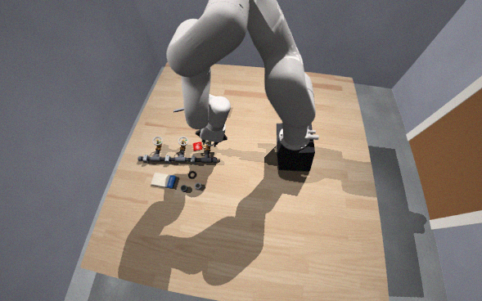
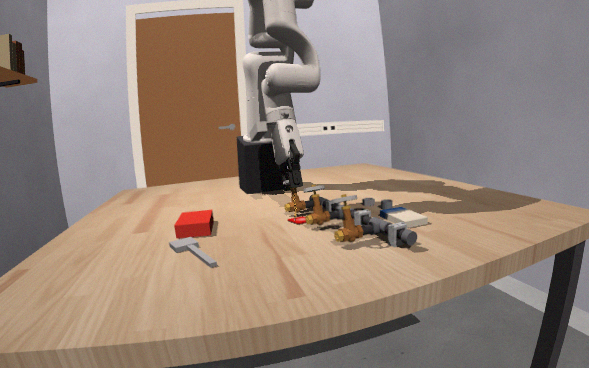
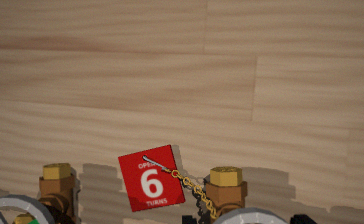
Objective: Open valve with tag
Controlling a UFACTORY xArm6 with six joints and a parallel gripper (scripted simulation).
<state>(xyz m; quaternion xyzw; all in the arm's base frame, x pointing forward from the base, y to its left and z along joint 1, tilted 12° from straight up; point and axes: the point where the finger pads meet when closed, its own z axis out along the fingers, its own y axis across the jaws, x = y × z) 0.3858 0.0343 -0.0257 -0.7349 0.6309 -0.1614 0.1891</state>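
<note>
The red tag is 80 mm ahead of my hand, 10 mm to the right of it and 80 mm below it. Round my hand: grey hammer-like tool: 210 mm ahead, 240 mm to the right, 80 mm below; then grey box: 190 mm ahead, 210 mm to the left, 70 mm below; then red box: 50 mm ahead, 250 mm to the right, 70 mm below.
</note>
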